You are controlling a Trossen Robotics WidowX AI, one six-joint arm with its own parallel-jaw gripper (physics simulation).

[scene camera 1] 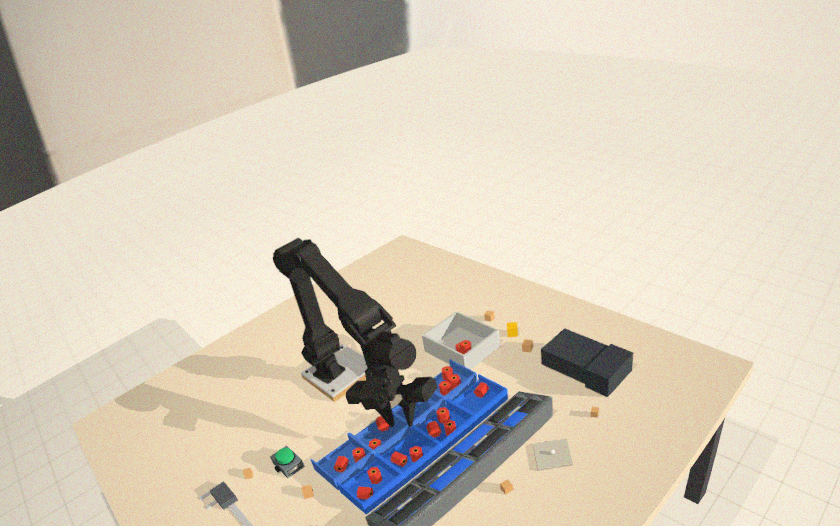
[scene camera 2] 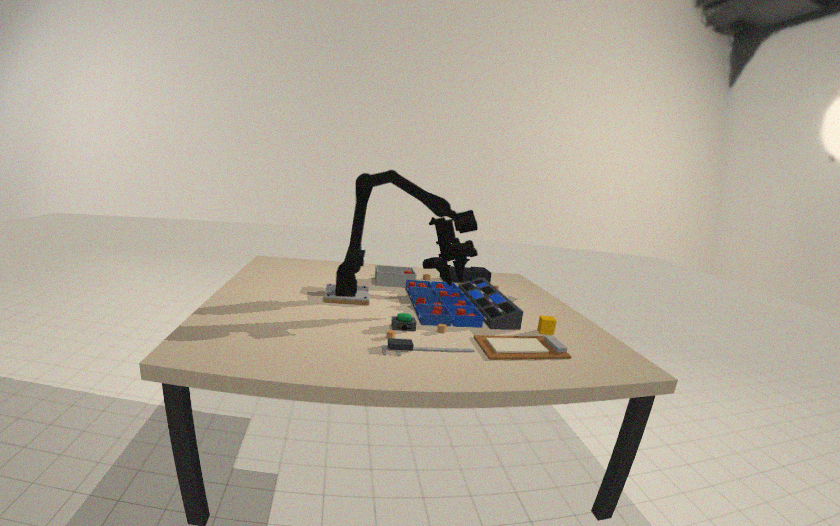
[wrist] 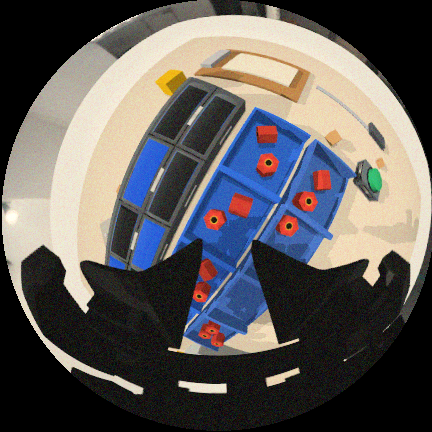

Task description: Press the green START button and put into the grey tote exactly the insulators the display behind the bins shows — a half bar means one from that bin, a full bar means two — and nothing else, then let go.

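Places are measured from the arm's base along level axes (x ahead, y left, z up), in millimetres.
Where they show: gripper, between the fingertips: (scene camera 1: 401,426) (scene camera 2: 455,283) (wrist: 226,244); arm's base, origin of its link: (scene camera 1: 329,372) (scene camera 2: 345,293).
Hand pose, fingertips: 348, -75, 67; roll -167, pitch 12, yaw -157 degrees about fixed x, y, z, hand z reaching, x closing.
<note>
Things, the pixels of their top centre, and the offset from my fingertips, as dx, dy, dz. "pt": a spot on its surface instead.
- red insulator, centre of its top: (wrist: 288,225) (scene camera 1: 374,443) -62, -36, -58
- grey tote, centre of its top: (scene camera 1: 459,332) (wrist: 212,367) (scene camera 2: 395,269) -135, +351, -36
- green START button, centre of its top: (scene camera 1: 283,453) (wrist: 378,178) (scene camera 2: 404,314) -199, -188, -49
- black box, centre of its top: (scene camera 1: 586,350) (scene camera 2: 465,268) +183, +439, -34
- clipboard, a spot on its surface: (scene camera 2: 486,350) pt -19, -375, -84
- caliper, centre of its top: (scene camera 1: 232,515) (scene camera 2: 430,344) (wrist: 359,110) -167, -367, -70
My gripper (scene camera 1: 400,425) (scene camera 2: 454,280) (wrist: 226,244) is part-open with nothing between its fingertips, pointing down above the blue bins (wrist: 260,220). Near the fingertips in the wrist view, two red insulators (wrist: 215,219) (wrist: 241,205) lie in a bin next to the display. One red insulator (wrist: 289,226) lies in the bin across from them. Other bins hold red insulators, some upright and some on their sides. The grey tote (scene camera 1: 435,348) (scene camera 2: 385,276) has red insulators (scene camera 1: 463,346) inside. The green START button (scene camera 1: 285,455) (scene camera 2: 404,317) (wrist: 374,179) stands beside the bins. The display (scene camera 1: 545,406) (scene camera 2: 509,320) shows blue bars (wrist: 146,171) (wrist: 150,242).
A black box (scene camera 1: 573,362) stands beyond the display's end. A yellow cube (scene camera 1: 512,328) and small wooden cubes (scene camera 1: 527,345) are near the tote. A clipboard (scene camera 2: 486,350) (wrist: 301,87), a caliper (scene camera 1: 223,495) (scene camera 2: 399,344) and another yellow cube (scene camera 2: 546,324) (wrist: 171,82) lie at the opposite end.
</note>
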